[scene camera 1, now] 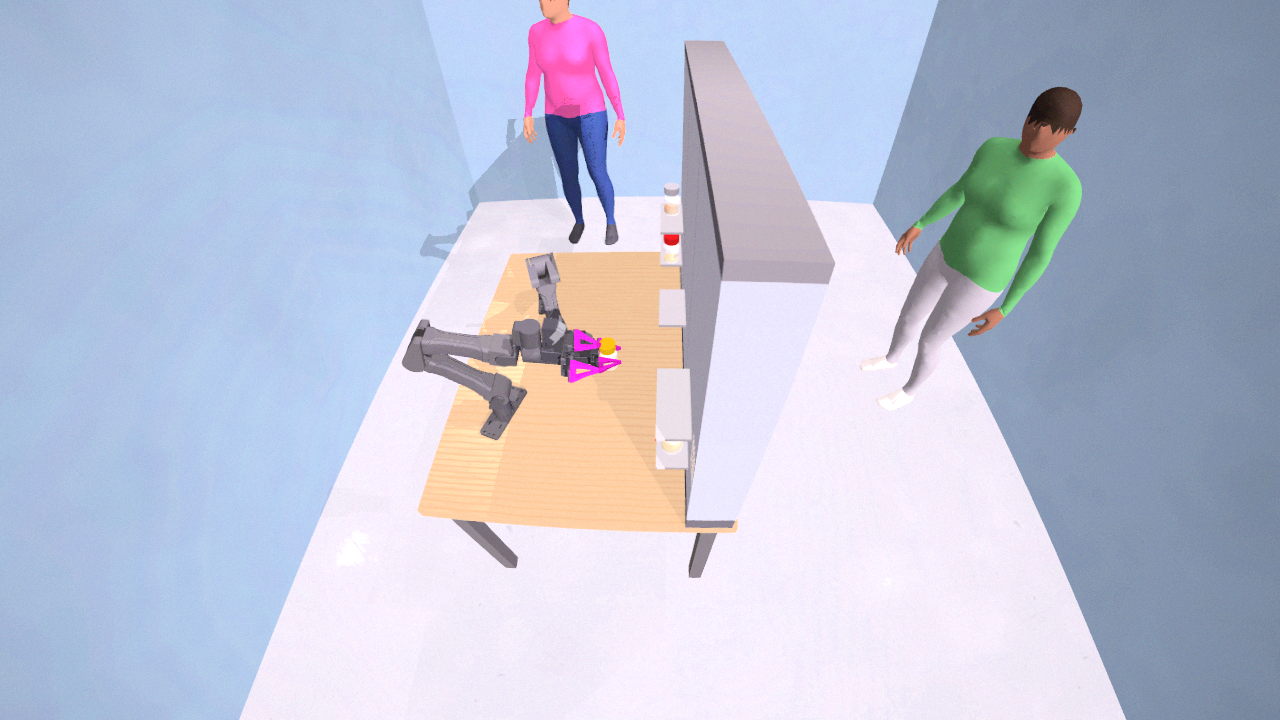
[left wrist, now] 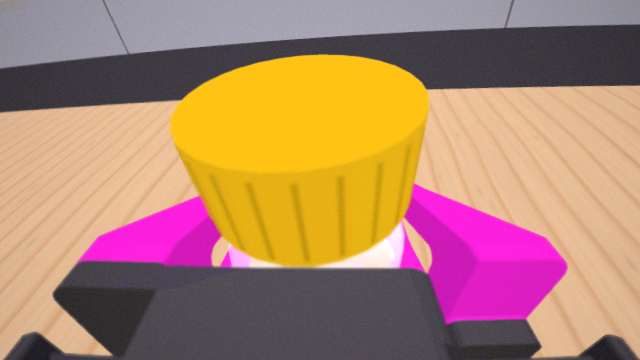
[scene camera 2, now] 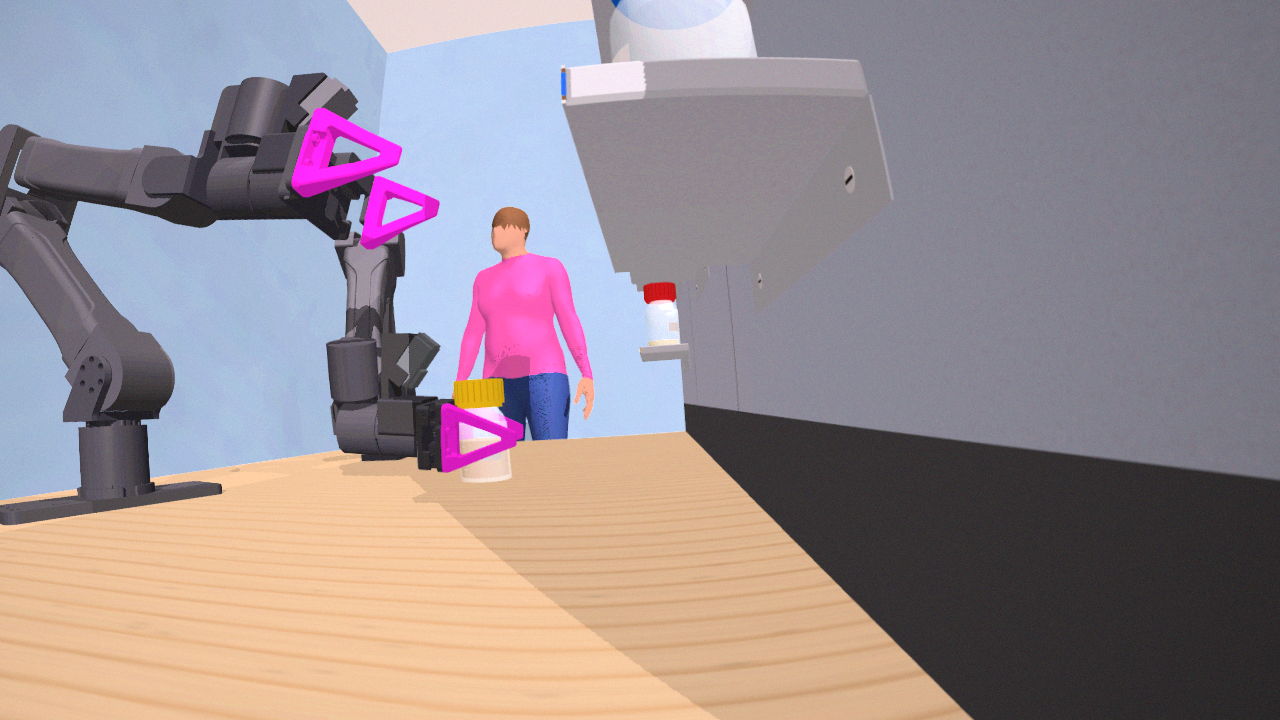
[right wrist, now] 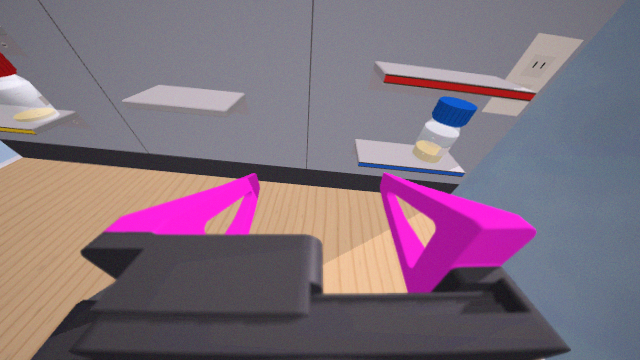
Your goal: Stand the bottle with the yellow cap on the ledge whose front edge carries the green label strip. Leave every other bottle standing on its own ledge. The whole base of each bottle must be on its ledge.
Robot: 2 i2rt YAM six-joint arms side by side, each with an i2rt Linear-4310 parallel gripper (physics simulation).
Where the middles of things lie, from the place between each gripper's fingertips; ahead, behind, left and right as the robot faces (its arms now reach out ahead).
Labels:
Now: the yellow-capped bottle (scene camera 2: 482, 397) 4 cm behind my left hand, 1 cm to the right of it and 1 cm above it. Round my left hand: red-capped bottle (scene camera 2: 661, 316) (14 cm ahead, 38 cm to the left, 17 cm above); blue-strip ledge (scene camera 2: 693, 162) (19 cm ahead, 35 cm to the right, 11 cm above); bare ledge (scene camera 1: 672, 313) (16 cm ahead, 5 cm to the left, 18 cm above).
Now: right hand 21 cm short of the red-strip ledge (scene camera 1: 673, 401), 16 cm to the left of it and 4 cm below it. Round my right hand: blue-capped bottle (right wrist: 438, 135) 21 cm ahead, 19 cm to the right, 4 cm below; yellow-capped bottle 20 cm below, 18 cm to the left, 3 cm behind; blue-strip ledge 21 cm ahead, 16 cm to the right, 10 cm below.

